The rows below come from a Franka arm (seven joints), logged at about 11 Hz.
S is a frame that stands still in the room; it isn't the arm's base.
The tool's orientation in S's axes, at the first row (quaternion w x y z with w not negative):
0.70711 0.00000 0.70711 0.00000
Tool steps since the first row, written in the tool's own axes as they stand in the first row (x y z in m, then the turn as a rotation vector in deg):
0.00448 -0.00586 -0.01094 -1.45 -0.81 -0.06
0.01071 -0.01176 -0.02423 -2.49 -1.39 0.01
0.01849 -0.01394 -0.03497 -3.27 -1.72 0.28
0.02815 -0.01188 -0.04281 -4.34 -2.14 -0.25
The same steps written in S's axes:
-0.01094 -0.00586 -0.00448 -0.06 -0.81 1.45
-0.02423 -0.01176 -0.01071 0.01 -1.39 2.49
-0.03497 -0.01394 -0.01849 0.28 -1.72 3.27
-0.04281 -0.01188 -0.02815 -0.25 -2.14 4.34

